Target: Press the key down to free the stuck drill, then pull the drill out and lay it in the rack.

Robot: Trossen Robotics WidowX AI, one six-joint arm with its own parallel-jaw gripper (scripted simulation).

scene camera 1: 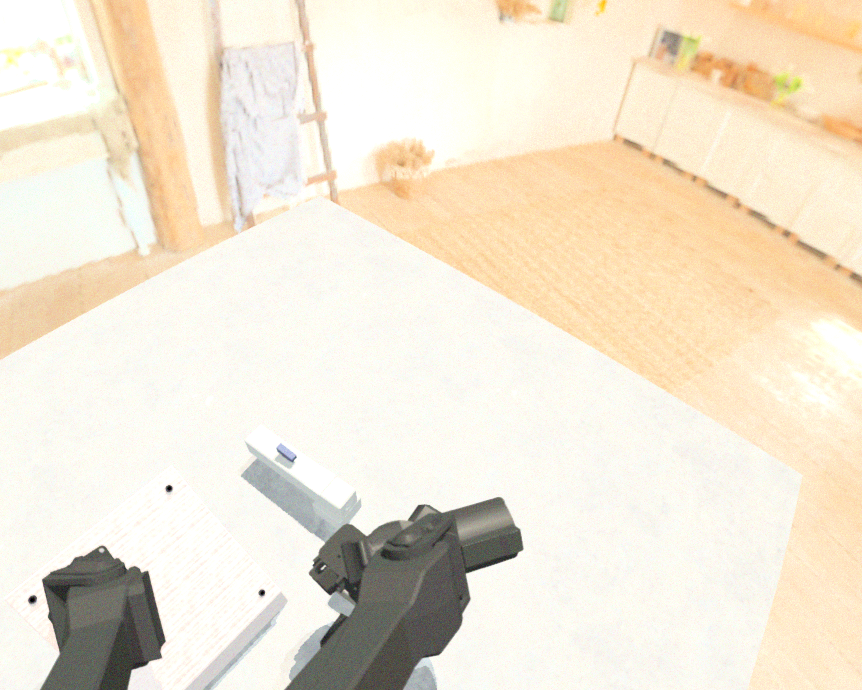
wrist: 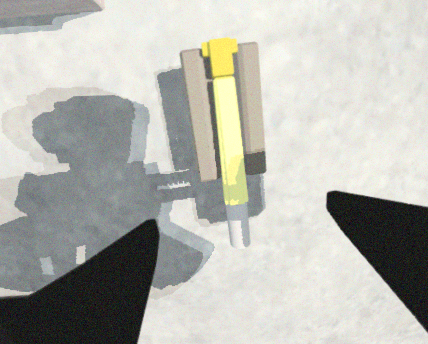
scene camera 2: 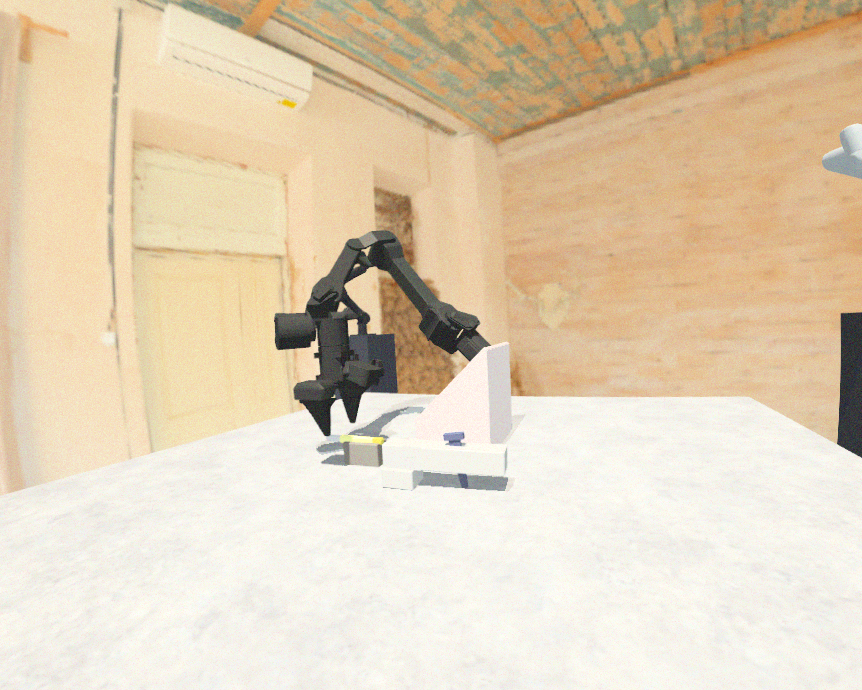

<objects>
my gripper: scene camera 1 395, 604; wrist; scene camera 2
same spot on my gripper: [wrist: 109, 291] = [scene camera 2: 354, 400]
</objects>
